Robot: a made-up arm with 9 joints. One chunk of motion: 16 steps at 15 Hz.
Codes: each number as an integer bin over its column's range. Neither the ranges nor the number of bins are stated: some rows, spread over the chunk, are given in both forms.
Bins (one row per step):
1: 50 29 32 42 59 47 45 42 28
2: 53 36 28 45 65 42 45 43 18
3: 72 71 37 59 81 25 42 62 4
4: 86 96 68 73 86 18 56 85 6
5: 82 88 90 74 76 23 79 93 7
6: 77 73 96 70 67 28 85 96 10
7: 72 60 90 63 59 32 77 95 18
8: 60 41 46 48 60 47 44 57 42
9: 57 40 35 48 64 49 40 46 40
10: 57 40 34 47 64 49 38 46 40
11: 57 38 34 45 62 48 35 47 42
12: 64 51 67 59 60 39 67 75 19
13: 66 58 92 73 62 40 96 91 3
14: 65 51 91 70 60 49 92 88 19
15: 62 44 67 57 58 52 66 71 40
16: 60 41 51 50 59 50 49 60 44
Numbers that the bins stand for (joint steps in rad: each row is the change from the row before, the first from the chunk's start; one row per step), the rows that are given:
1: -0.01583 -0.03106 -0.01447 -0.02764 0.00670 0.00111 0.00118 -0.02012 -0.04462
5: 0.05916 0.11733 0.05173 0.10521 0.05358 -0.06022 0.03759 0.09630 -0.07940
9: 0.00058 -0.00339 -0.01105 -0.00273 0.02048 0.00622 -0.00417 -0.01099 -0.02474
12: 0.01698 0.02427 0.02547 0.04294 0.00945 -0.01933 0.02474 0.05521 -0.05953
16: 0.00761 -0.00088 0.00721 0.00558 0.00670 0.00878 0.00546 0.02097 -0.01811
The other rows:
2: -0.00880 -0.01345 -0.01904 -0.01518 0.02324 -0.01167 0.00118 -0.01784 -0.06118
3: 0.03573 0.07458 -0.00877 0.04294 0.06736 -0.05511 -0.00203 0.02554 -0.08437
4: 0.06854 0.13745 0.02662 0.10106 0.08115 -0.07300 0.01296 0.07804 -0.08106
6: 0.04744 0.07961 0.05858 0.08861 0.02876 -0.04744 0.04401 0.10315 -0.07443
7: 0.03573 0.04691 0.05173 0.05955 0.00670 -0.03722 0.03544 0.10087 -0.06118
8: 0.00761 -0.00088 0.00151 -0.00273 0.00945 0.00111 0.00011 0.01412 -0.02142
10: 0.00058 -0.00339 -0.01219 -0.00688 0.02048 0.00622 -0.00631 -0.01099 -0.02474
11: 0.00058 -0.00842 -0.01219 -0.01518 0.01497 0.00367 -0.00953 -0.00871 -0.02142
13: 0.02167 0.04188 0.05401 0.10106 0.01497 -0.01678 0.05579 0.09174 -0.08603
14: 0.01932 0.02427 0.05287 0.08861 0.00945 0.00622 0.05151 0.08489 -0.05953
15: 0.01229 0.00667 0.02547 0.03464 0.00394 0.01389 0.02367 0.04608 -0.02474

